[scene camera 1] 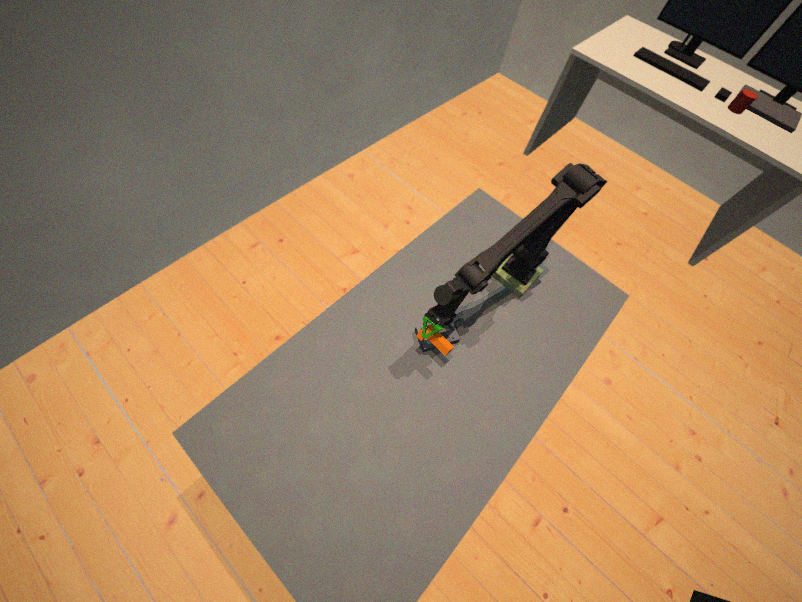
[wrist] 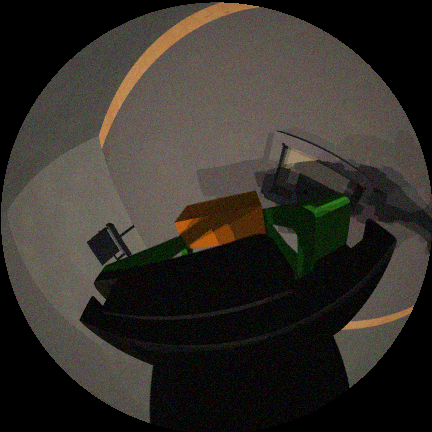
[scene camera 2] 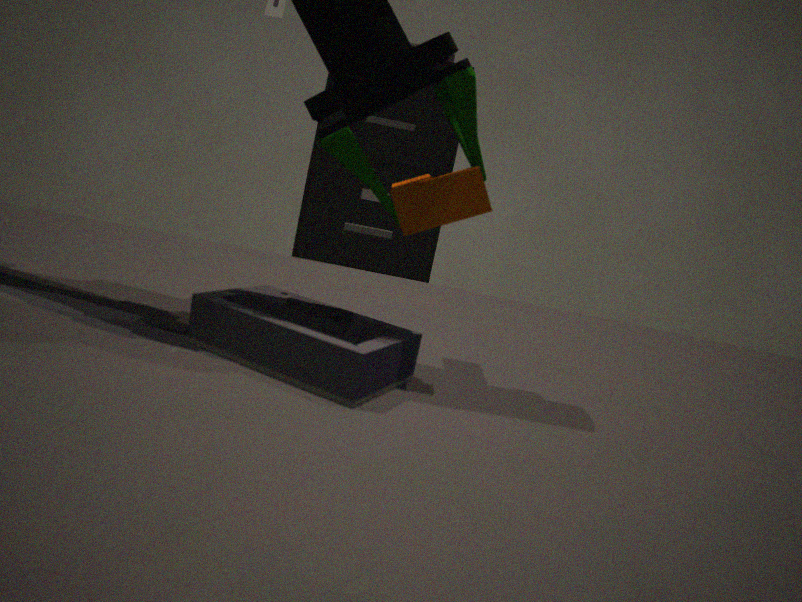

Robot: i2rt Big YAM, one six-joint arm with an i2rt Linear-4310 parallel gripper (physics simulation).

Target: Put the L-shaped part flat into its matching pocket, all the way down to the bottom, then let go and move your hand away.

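Frame: origin at the arm's base, x ahead, y left, z up, level; millimetres.
Seen in the pictures: gripper, fingertip midpoint: [scene camera 1: 427, 334] [wrist: 223, 228] [scene camera 2: 441, 201]; arm's base, link origin: [scene camera 1: 518, 270].
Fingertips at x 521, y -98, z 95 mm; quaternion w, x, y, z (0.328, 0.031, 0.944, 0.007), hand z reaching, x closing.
Pixels of each thing's top centre, then the offset from my fingertips to it. Level surfaces: height alone.
- orange L-shaped part, top centre: [scene camera 2: 444, 160] [wrist: 217, 281] [scene camera 1: 436, 338] dy +33, dx +2, dz +29 mm
- dark pocket block, top centre: [scene camera 2: 307, 313] [wrist: 319, 188] [scene camera 1: 438, 332] dy +12, dx -74, dz -95 mm
- grey mat, surface height: dz -132 mm
The orange L-shaped part [scene camera 1: 441, 344] [scene camera 2: 443, 202] [wrist: 220, 220] is held tilted in the air between the green fingers of my gripper [scene camera 2: 440, 195] [wrist: 223, 228]. The gripper is shut on it. The dark pocket block [scene camera 2: 285, 343] sits on the mat; in scene camera 2 it lies below and to the left of the part, well apart from it. In the wrist view the pocket block [wrist: 272, 187] shows behind the right finger, partly hidden. In scene camera 1 the arm and the part hide much of the block. The outline of the pocket's inside is hard to make out.
The grey mat [scene camera 1: 362, 447] lies on the wooden floor. The arm's base [scene camera 1: 520, 277] stands toward the mat's far end. A white desk [scene camera 1: 621, 38] with monitors and a red cup [scene camera 1: 742, 101] stands at the upper right. A dark cabinet [scene camera 2: 336, 243] stands behind the gripper in scene camera 2.
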